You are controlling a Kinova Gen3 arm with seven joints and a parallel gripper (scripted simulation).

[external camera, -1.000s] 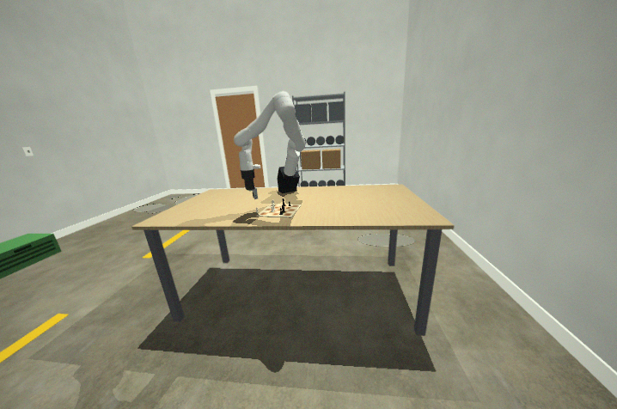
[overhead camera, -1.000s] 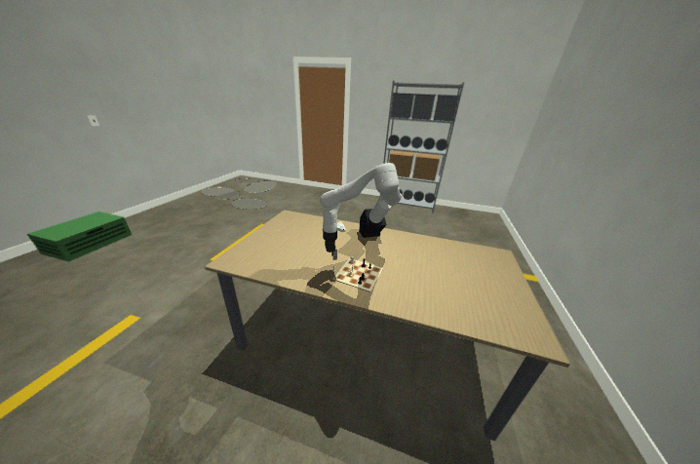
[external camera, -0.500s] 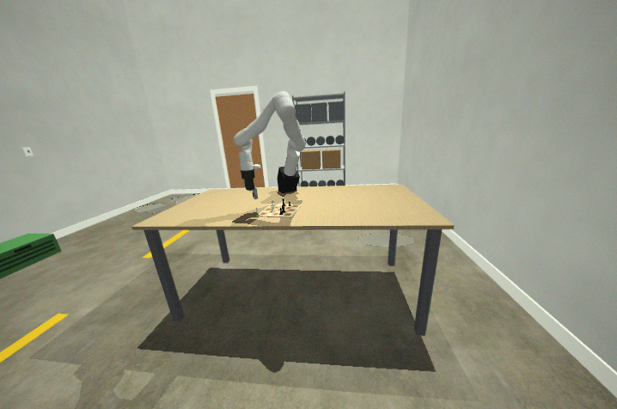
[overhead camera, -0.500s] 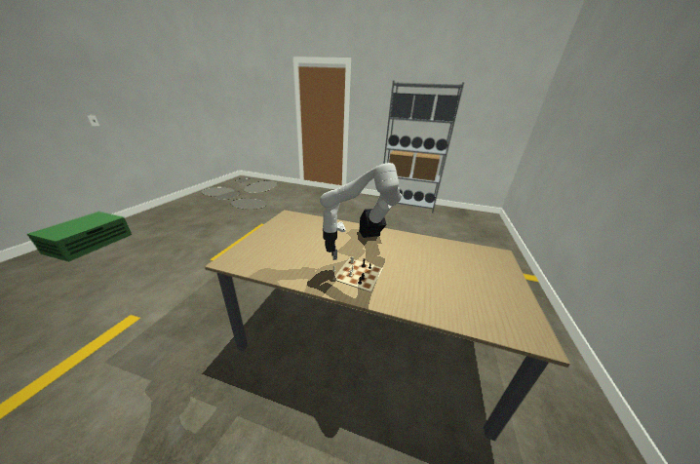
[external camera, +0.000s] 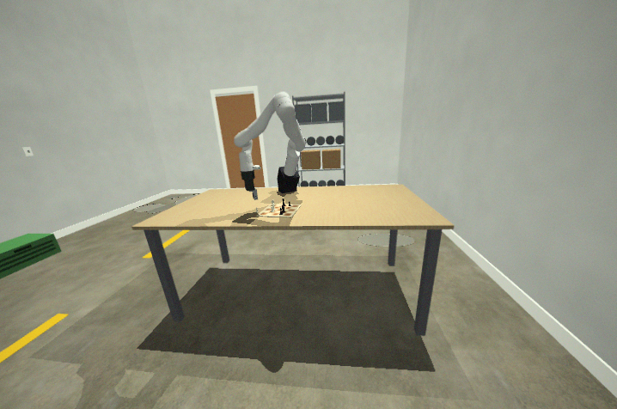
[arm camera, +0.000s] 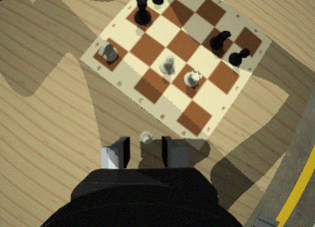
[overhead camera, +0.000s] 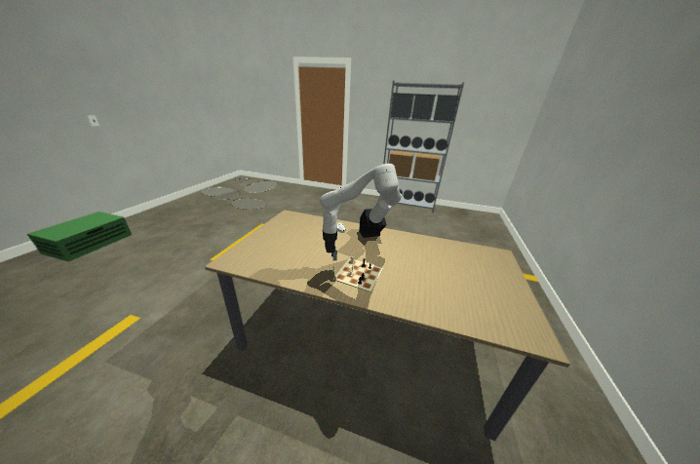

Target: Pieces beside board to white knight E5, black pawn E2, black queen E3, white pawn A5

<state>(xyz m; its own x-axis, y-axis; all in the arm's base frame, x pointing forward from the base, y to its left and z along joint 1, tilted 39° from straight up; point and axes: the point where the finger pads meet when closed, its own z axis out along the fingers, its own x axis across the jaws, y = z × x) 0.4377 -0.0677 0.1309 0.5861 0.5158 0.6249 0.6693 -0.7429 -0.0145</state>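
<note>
The white pawn is 9 cm below my hand. The rest, counted from my hand: black pawn: 15 cm behind, 15 cm to the left, 8 cm below; chessboard: 6 cm behind, 13 cm to the left, 10 cm below; black queen: 14 cm behind, 11 cm to the left, 7 cm below.
</note>
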